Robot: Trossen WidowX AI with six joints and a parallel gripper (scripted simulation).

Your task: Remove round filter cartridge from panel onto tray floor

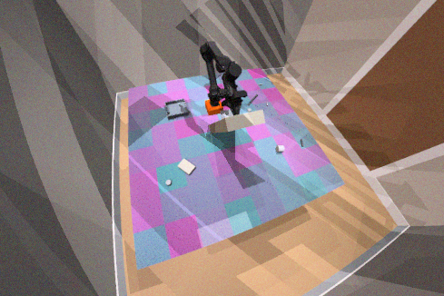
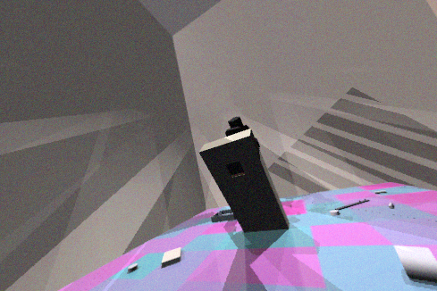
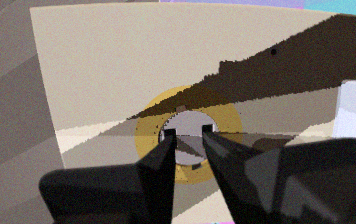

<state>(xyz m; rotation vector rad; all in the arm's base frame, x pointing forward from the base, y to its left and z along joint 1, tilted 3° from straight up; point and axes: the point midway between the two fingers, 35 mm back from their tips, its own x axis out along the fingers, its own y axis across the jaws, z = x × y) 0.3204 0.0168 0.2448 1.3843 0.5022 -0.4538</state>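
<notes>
Now: gripper tip 1 cm short of the round filter cartridge and 1 cm above it. From my gripper tip the other things lie so: flat white block: 30 cm to the right, 28 cm below, 7 cm ahead; then grey framed dish: 41 cm behind, 29 cm to the right, 28 cm below.
</notes>
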